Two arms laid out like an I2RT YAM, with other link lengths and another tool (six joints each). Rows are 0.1 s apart.
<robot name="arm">
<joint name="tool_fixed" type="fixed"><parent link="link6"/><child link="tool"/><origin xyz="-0.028 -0.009 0.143" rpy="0 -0.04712 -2.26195"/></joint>
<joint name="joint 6" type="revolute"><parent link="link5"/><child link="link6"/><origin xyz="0 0.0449 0.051" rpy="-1.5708 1.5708 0"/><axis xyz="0 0 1"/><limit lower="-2.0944" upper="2.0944"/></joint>
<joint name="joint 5" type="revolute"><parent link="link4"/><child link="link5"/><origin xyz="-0.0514 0.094 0.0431" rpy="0 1.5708 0"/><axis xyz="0 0 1"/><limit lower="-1.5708" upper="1.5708"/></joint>
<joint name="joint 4" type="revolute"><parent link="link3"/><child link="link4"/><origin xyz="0.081 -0.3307 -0.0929" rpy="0 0 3.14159"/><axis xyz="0 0 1"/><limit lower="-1.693" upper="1.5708"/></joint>
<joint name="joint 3" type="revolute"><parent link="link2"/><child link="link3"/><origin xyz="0 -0.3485 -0.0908" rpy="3.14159 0 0"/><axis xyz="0 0 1"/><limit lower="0" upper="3.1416"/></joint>
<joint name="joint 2" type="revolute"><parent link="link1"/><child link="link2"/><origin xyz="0.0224 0.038 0.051" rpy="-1.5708 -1.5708 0"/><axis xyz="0 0 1"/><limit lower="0" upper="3.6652"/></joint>
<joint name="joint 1" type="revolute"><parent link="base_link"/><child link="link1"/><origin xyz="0 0 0.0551" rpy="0 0 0"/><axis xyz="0 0 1"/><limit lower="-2.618" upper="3.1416"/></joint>
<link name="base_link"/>
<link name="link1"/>
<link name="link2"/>
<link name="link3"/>
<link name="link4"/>
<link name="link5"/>
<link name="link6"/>
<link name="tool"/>
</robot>
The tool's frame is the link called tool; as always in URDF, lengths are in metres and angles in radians.
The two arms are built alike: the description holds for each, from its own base.
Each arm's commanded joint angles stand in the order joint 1, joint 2, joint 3, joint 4, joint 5, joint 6.
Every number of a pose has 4 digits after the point. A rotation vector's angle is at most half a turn.
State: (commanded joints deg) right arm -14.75 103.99 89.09 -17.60 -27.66 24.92; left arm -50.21 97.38 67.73 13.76 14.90 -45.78
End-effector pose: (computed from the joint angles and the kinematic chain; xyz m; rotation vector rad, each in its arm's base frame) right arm 0.6521 -0.0663 0.2847 1.3994 1.7817 1.0655; left arm 0.3658 -0.5403 0.2594 1.0183 1.5644 -0.8058
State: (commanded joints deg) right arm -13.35 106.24 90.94 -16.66 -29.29 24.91; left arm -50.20 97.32 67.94 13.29 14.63 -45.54
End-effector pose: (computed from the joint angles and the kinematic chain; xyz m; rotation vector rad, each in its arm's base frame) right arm 0.6662 -0.0488 0.2822 1.3598 1.8111 1.1100; left arm 0.3667 -0.5396 0.2600 1.0196 1.5665 -0.7982
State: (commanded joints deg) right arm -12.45 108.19 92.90 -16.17 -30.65 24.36; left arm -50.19 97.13 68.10 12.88 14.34 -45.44
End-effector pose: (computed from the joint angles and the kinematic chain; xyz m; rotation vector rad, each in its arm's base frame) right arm 0.6778 -0.0372 0.2817 1.3187 1.8348 1.1402; left arm 0.3672 -0.5386 0.2618 1.0179 1.5680 -0.7921
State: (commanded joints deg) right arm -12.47 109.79 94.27 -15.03 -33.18 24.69; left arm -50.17 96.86 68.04 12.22 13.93 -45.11
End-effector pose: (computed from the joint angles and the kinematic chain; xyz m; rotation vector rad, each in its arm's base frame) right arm 0.6861 -0.0324 0.2831 1.2897 1.8432 1.1917; left arm 0.3674 -0.5363 0.2610 1.0205 1.5741 -0.7804
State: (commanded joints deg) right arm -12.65 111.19 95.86 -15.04 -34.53 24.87; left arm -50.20 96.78 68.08 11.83 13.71 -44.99
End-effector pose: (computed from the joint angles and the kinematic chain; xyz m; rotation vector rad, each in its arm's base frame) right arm 0.6926 -0.0325 0.2833 1.2811 1.8484 1.2164; left arm 0.3674 -0.5356 0.2604 1.0219 1.5782 -0.7751
